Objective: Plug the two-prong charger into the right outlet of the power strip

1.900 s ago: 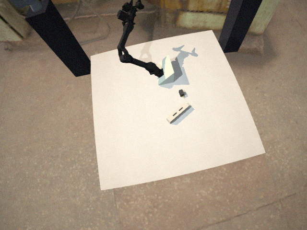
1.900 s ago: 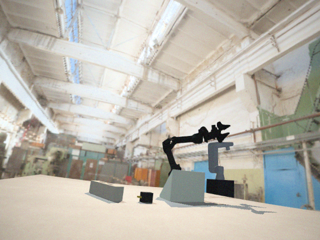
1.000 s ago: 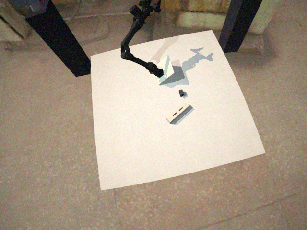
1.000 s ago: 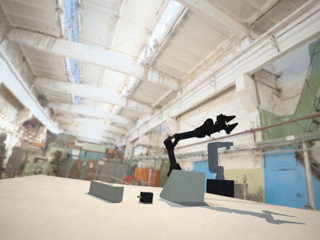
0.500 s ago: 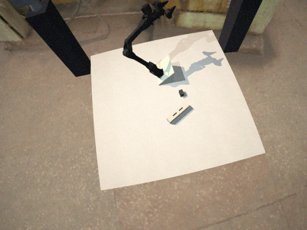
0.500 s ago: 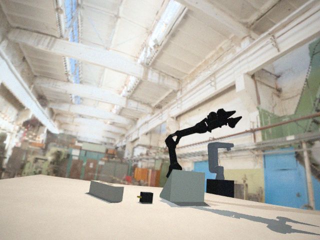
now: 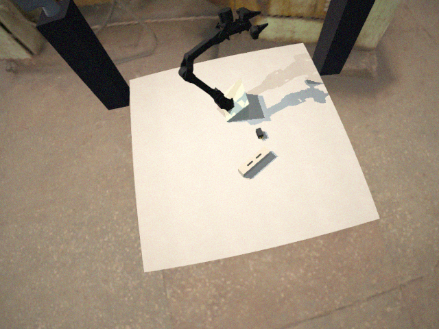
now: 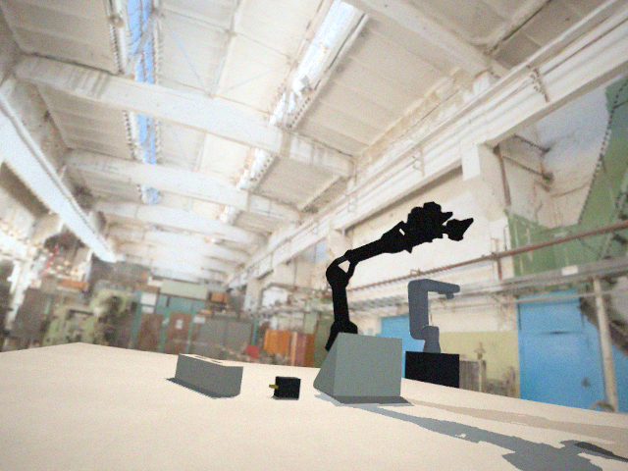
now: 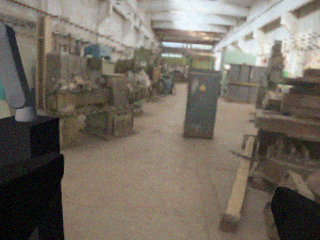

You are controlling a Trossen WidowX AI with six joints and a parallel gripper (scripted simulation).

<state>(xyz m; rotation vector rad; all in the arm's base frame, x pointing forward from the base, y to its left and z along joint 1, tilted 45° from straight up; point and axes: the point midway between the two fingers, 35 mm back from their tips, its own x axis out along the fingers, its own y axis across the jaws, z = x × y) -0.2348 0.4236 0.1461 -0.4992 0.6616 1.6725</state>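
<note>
My gripper tip is 460 mm above the black two-prong charger, 430 mm short of it and 80 mm to the left of it.
</note>
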